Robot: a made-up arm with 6 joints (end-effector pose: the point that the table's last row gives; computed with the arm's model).
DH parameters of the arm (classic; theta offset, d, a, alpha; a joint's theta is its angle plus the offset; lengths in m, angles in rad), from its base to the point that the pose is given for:
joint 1: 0 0.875 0.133 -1.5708
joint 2: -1.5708 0 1.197 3.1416
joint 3: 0 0 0.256 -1.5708
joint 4: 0 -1.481 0 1.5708
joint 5: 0 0 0 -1.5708
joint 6: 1.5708 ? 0 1.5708
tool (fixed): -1.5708 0 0 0
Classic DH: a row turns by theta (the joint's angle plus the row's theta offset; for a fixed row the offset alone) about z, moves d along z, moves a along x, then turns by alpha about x.
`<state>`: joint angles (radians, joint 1 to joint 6).
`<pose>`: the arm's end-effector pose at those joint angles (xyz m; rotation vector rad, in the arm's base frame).
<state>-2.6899 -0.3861 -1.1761 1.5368 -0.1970 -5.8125</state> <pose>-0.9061 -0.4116 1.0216 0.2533 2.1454 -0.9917</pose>
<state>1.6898 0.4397 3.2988 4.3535 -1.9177 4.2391</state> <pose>-0.0153 -0.8286 2.0720 -0.5172 0.9260 2.6759</pose>
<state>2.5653 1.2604 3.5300 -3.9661 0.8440 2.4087</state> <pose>-0.1384 0.0055 2.3175 -1.2015 -0.3189 -2.0056</pose>
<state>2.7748 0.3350 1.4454 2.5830 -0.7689 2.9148</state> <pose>-0.8494 0.3773 3.5628 -2.5015 -0.5804 -1.6855</pose>
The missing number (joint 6, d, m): -0.129
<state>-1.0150 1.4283 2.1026 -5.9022 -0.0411 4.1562</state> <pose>1.2745 -2.0556 2.2463 1.2223 -1.2173 -0.2054</pose>
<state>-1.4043 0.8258 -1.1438 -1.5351 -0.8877 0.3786</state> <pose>0.2045 -0.6134 0.1487 2.8726 0.6828 -0.9383</pose>
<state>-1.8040 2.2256 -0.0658 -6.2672 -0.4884 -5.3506</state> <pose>-0.0418 -0.1719 -1.1814 1.5685 1.5085 0.3792</pose>
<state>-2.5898 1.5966 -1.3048 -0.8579 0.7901 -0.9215</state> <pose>0.0675 0.1229 0.1633 -1.2667 -0.1185 1.4798</pose>
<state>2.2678 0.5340 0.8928 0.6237 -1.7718 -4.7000</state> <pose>-1.2600 1.6200 2.5600 2.5128 0.9000 -1.4295</pose>
